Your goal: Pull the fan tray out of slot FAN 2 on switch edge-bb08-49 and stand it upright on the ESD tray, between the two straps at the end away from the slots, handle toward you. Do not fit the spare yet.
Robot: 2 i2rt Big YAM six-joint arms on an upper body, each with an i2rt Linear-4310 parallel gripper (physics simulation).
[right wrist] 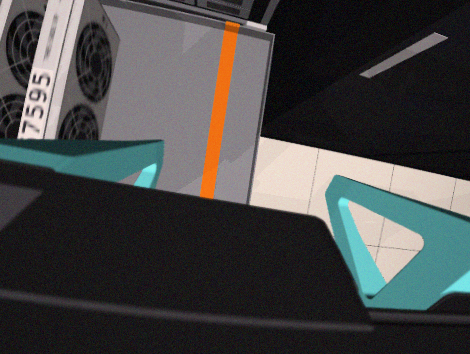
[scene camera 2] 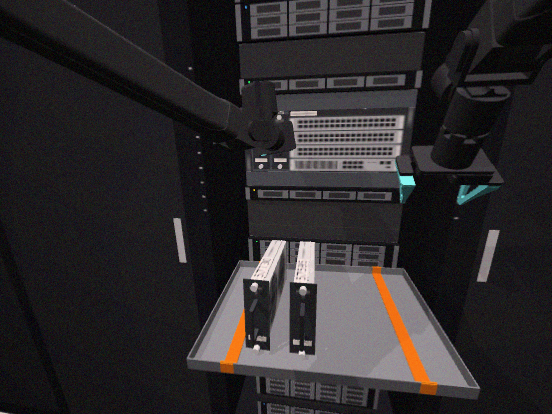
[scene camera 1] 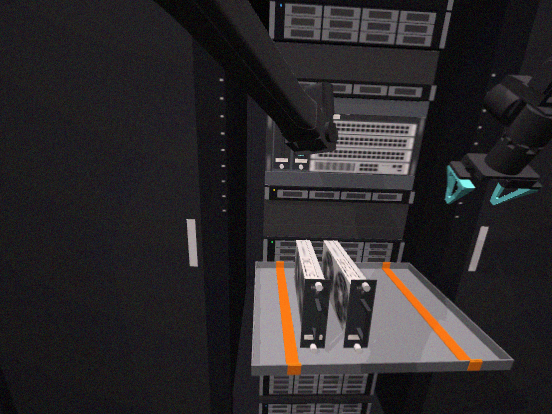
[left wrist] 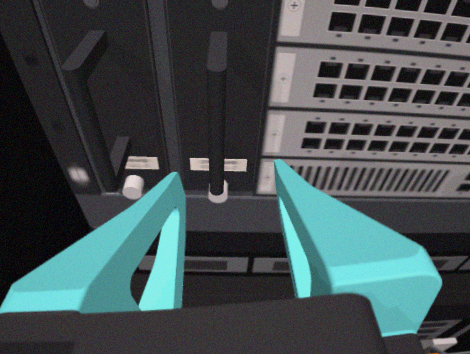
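The FAN 2 fan tray (left wrist: 192, 120) (scene camera 1: 301, 160) (scene camera 2: 280, 160) sits in the right of two fan slots on the switch (scene camera 1: 365, 142) (scene camera 2: 347, 136). Its upright black handle (left wrist: 216, 120) lies ahead of my left gripper (left wrist: 227, 178), which is partly open and empty, tips level with the handle's lower end; the arm mostly hides it in the scene views. The ESD tray (scene camera 1: 380, 367) (scene camera 2: 330, 380) has two orange straps (scene camera 1: 425, 310) (scene camera 1: 286, 320) (scene camera 2: 400, 325) (right wrist: 218, 110). My right gripper (scene camera 1: 472, 202) (scene camera 2: 432, 201) (right wrist: 251, 168) is wide open and empty, above the ESD tray's right side.
Two fan trays (scene camera 1: 316, 315) (scene camera 1: 361, 315) (scene camera 2: 257, 315) (scene camera 2: 303, 320) stand upright side by side on the ESD tray, handles toward the scene cameras. The neighbouring fan tray (left wrist: 125, 100) in the left slot has its own handle close by. Dark cabinet doors flank the rack.
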